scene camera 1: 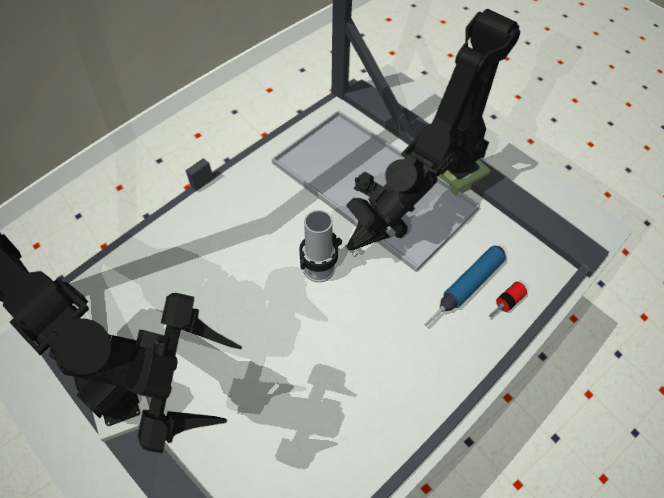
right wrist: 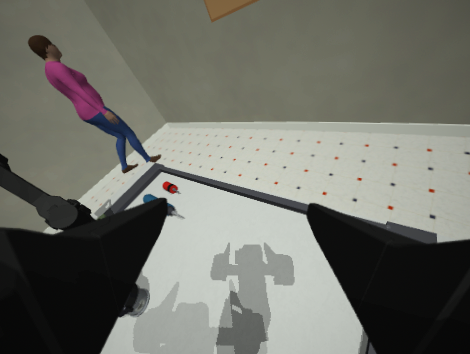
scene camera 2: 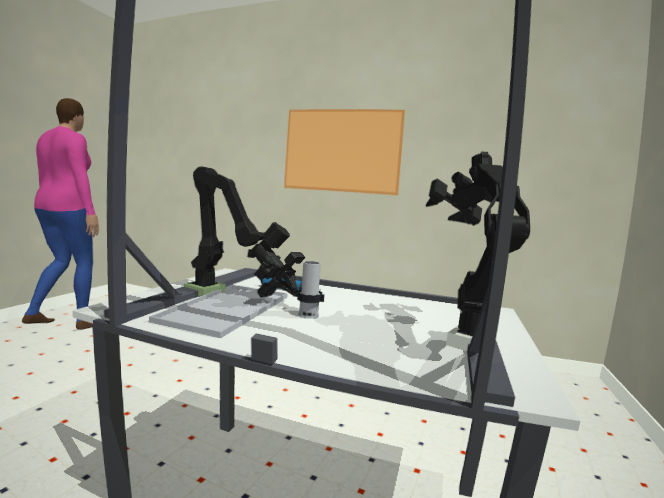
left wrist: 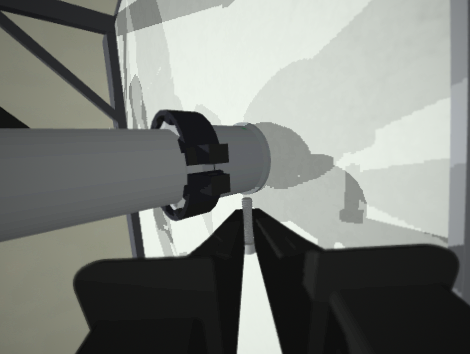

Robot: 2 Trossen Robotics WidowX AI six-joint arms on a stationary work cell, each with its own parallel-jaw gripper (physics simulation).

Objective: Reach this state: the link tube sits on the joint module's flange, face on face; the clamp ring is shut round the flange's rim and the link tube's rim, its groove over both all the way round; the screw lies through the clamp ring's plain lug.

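Frame: origin at the left arm's base, x left, y ahead, z down, level; metres.
Where they show: left gripper, between the fingertips: [scene camera 1: 349, 248] [scene camera 2: 296, 295] [left wrist: 247, 216]; right gripper, between the fingertips: [scene camera 1: 233, 384] [right wrist: 239, 207] [scene camera 2: 437, 212]; left arm's base, origin of its link: [scene camera 1: 460, 164] [scene camera 2: 204, 283]; right arm's base, origin of its link: [scene camera 1: 119, 404] [scene camera 2: 472, 332].
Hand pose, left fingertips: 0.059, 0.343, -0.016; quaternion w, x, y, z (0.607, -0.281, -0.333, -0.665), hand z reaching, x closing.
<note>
Each offset is from my left fingertips to the top centre of the thing, as dx, dy, dz. "*": to the spot under its first point.
The grey link tube @[-0.018, +0.058, -0.113] [scene camera 1: 319, 241] [scene camera 2: 311, 277] [left wrist: 90, 175] stands upright on the joint module @[-0.018, +0.058, -0.017] [scene camera 1: 318, 275] [scene camera 2: 308, 309] [left wrist: 244, 160]. The black clamp ring @[-0.019, +0.056, -0.024] [scene camera 1: 318, 264] [scene camera 2: 310, 296] [left wrist: 202, 132] is round the joint between them; its two lugs face my left gripper, with a narrow gap between them. My left gripper [scene camera 1: 351, 248] [scene camera 2: 299, 290] [left wrist: 247, 216] is shut on the screw @[+0.005, -0.001, -0.005] [left wrist: 247, 220], close beside the ring and apart from it. The screw also shows small in scene camera 1 [scene camera 1: 355, 253]. My right gripper [scene camera 1: 233, 383] [right wrist: 239, 207] is open and empty, high above the table at the picture's left in scene camera 1.
A blue driver @[* +0.185, -0.169, +0.007] [scene camera 1: 474, 277] and a short red-and-black driver @[+0.255, -0.198, +0.013] [scene camera 1: 513, 295] lie at the right in scene camera 1. A shallow grey tray [scene camera 1: 305, 180] lies behind, partly under my left arm. A dark block @[-0.349, +0.156, -0.010] [scene camera 1: 199, 174] [scene camera 2: 264, 348] stands at the table's edge. A person [scene camera 2: 63, 166] stands beyond the table.
</note>
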